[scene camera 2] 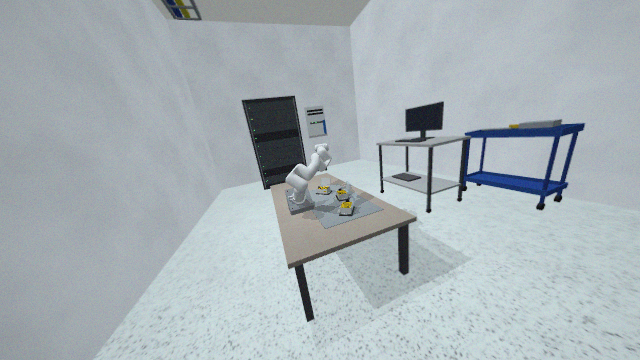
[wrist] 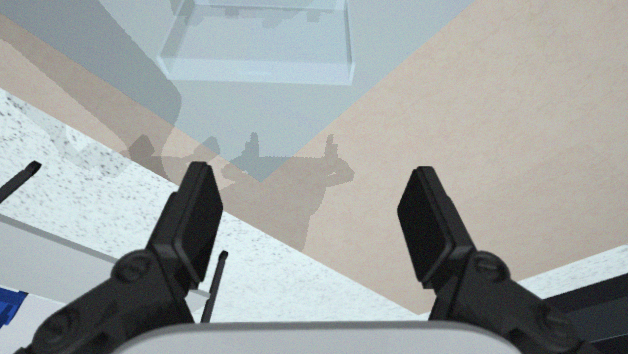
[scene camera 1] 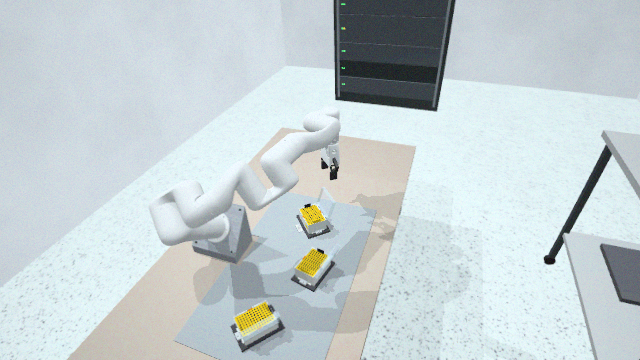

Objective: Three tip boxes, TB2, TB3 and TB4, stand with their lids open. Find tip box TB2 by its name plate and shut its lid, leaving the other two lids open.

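Frame: origin at the arm's base, x ahead, y left, z up, level; millimetres.
Seen in the pictures: gripper, between the fingertips: [wrist: 312, 186] [scene camera 1: 329, 173]; arm's base, origin of its link: [scene camera 2: 298, 197] [scene camera 1: 216, 226].
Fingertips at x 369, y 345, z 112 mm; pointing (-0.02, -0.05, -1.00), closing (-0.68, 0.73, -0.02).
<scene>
Offsets run from my fingertips to a thing's middle. "*": to the spot under its first point. Level surfaces: height alone.
Tip box TB2 {dz -192, dx -58, dy -104 mm} [scene camera 1: 313, 220] [scene camera 2: 324, 190] stands at the mat's far end with its clear lid {* dz -123, dx -1, dy -41 mm} [scene camera 1: 326, 201] [wrist: 260, 70] raised open. In the wrist view the lid shows at the top, beyond the fingertips. Tip box TB4 {dz -160, dx +53, dy -343 mm} [scene camera 1: 313, 265] [scene camera 2: 342, 195] is in the middle, its clear lid {* dz -98, dx +141, dy -332 mm} [scene camera 1: 335, 253] open. Tip box TB3 {dz -160, dx -38, dy -627 mm} [scene camera 1: 256, 322] [scene camera 2: 346, 209] is nearest scene camera 1; its lid is hard to make out there. The name plates are not readable. My gripper [scene camera 1: 329, 170] [wrist: 312, 186] is open and empty, above and beyond TB2's lid, apart from it.
The boxes stand on a blue-grey mat {dz -225 mm} [scene camera 1: 265, 270] [wrist: 280, 115] on the table {dz -228 mm} [scene camera 1: 390, 160] [scene camera 2: 310, 245] [wrist: 500, 125]. The arm's base [scene camera 1: 225, 245] is beside the mat. A server rack [scene camera 1: 390, 32] [scene camera 2: 277, 117], a grey cart [scene camera 1: 580, 280] [scene camera 2: 425, 142] and a blue trolley [scene camera 2: 510, 133] stand away from the table.
</scene>
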